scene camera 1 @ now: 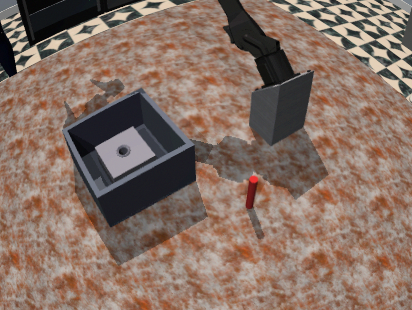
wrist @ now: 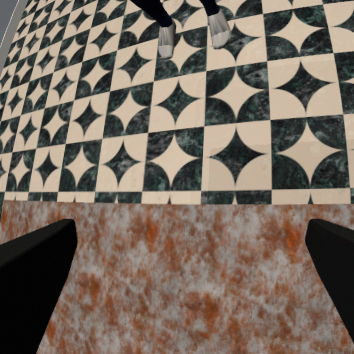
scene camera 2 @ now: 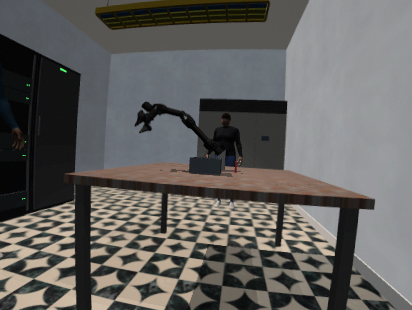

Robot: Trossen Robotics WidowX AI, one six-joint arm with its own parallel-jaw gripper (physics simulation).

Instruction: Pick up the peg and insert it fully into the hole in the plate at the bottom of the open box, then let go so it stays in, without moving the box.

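Pixels of known places: gripper, between the fingertips: [wrist: 194, 231] [scene camera 2: 137, 129]; arm's base, origin of its link: [scene camera 1: 281, 81] [scene camera 2: 220, 153].
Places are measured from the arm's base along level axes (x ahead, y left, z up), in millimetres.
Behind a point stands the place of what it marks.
Note:
The red peg [scene camera 1: 251, 193] @[x 189, y 106, z -78 mm] [scene camera 2: 236, 167] @[x 190, y 106, z -89 mm] stands upright on the table, to the right of the box in scene camera 1. The dark open box [scene camera 1: 153, 185] @[x 302, y -12, z -74 mm] [scene camera 2: 205, 166] @[x 397, y -111, z -79 mm] stands on the table. The pale plate [scene camera 1: 137, 142] @[x 270, y -106, z -69 mm] lies at its bottom, with a round hole [scene camera 1: 123, 150] @[x 298, y -115, z -78 mm] in its middle, which shows empty. My gripper [scene camera 2: 141, 121] [wrist: 194, 231] @[x 171, y -632, z 145 mm] is open, with nothing between its fingers. It is high above the table, left of the box in scene camera 2, far from the peg. In scene camera 1 the gripper does not show.
A grey block-shaped base [scene camera 1: 280, 107] @[x 41, y 33, z -24 mm] stands beyond the peg, with the dark arm [scene camera 1: 275, 62] @[x 12, y -12, z 46 mm] [scene camera 2: 172, 112] @[x 37, y -402, z 307 mm] rising at it. The mottled table [scene camera 1: 325, 250] @[x 150, y 276, z -127 mm] [scene camera 2: 300, 187] @[x 723, y 333, z -127 mm] [wrist: 190, 280] @[x 286, y -586, z -127 mm] carries all of this. A person [scene camera 2: 227, 135] stands behind the table.

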